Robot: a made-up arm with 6 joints. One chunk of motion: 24 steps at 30 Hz.
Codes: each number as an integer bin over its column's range. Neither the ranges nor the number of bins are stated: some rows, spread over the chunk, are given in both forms.
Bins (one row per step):
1: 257 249 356 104 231 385
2: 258 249 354 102 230 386
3: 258 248 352 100 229 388
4: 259 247 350 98 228 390
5: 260 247 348 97 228 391
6: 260 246 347 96 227 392
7: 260 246 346 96 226 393
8: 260 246 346 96 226 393
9: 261 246 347 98 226 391
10: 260 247 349 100 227 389
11: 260 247 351 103 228 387
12: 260 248 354 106 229 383
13: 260 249 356 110 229 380
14: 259 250 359 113 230 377
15: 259 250 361 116 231 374
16: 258 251 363 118 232 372
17: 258 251 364 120 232 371
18: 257 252 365 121 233 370
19: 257 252 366 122 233 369
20: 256 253 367 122 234 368
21: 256 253 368 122 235 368
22: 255 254 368 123 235 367
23: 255 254 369 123 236 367
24: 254 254 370 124 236 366
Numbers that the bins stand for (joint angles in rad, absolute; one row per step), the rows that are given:
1: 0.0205 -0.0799 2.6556 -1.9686 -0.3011 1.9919
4: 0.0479 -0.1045 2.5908 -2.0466 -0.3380 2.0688
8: 0.0616 -0.1168 2.5476 -2.0726 -0.3625 2.1150
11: 0.0616 -0.1045 2.6016 -1.9816 -0.3380 2.0227
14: 0.0479 -0.0676 2.6880 -1.8517 -0.3134 1.8689
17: 0.0342 -0.0553 2.7421 -1.7607 -0.2888 1.7766
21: 0.0068 -0.0307 2.7853 -1.7347 -0.2519 1.7304
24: -0.0205 -0.0184 2.8069 -1.7087 -0.2396 1.6997
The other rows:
2: 0.0342 -0.0799 2.6340 -1.9946 -0.3134 2.0073
3: 0.0342 -0.0922 2.6124 -2.0206 -0.3257 2.0381
5: 0.0616 -0.1045 2.5692 -2.0596 -0.3380 2.0842
6: 0.0616 -0.1168 2.5584 -2.0726 -0.3503 2.0996
7: 0.0616 -0.1168 2.5476 -2.0726 -0.3625 2.1150
9: 0.0753 -0.1168 2.5584 -2.0466 -0.3625 2.0842
10: 0.0616 -0.1045 2.5800 -2.0206 -0.3503 2.0534
12: 0.0616 -0.0922 2.6340 -1.9426 -0.3257 1.9612
13: 0.0616 -0.0799 2.6556 -1.8906 -0.3257 1.9150
15: 0.0479 -0.0676 2.7096 -1.8127 -0.3011 1.8227
16: 0.0342 -0.0553 2.7313 -1.7867 -0.2888 1.7920
18: 0.0205 -0.0430 2.7529 -1.7477 -0.2765 1.7612
19: 0.0205 -0.0430 2.7637 -1.7347 -0.2765 1.7458
20: 0.0068 -0.0307 2.7745 -1.7347 -0.2642 1.7304
22: -0.0068 -0.0184 2.7853 -1.7217 -0.2519 1.7150
23: -0.0068 -0.0184 2.7961 -1.7217 -0.2396 1.7150

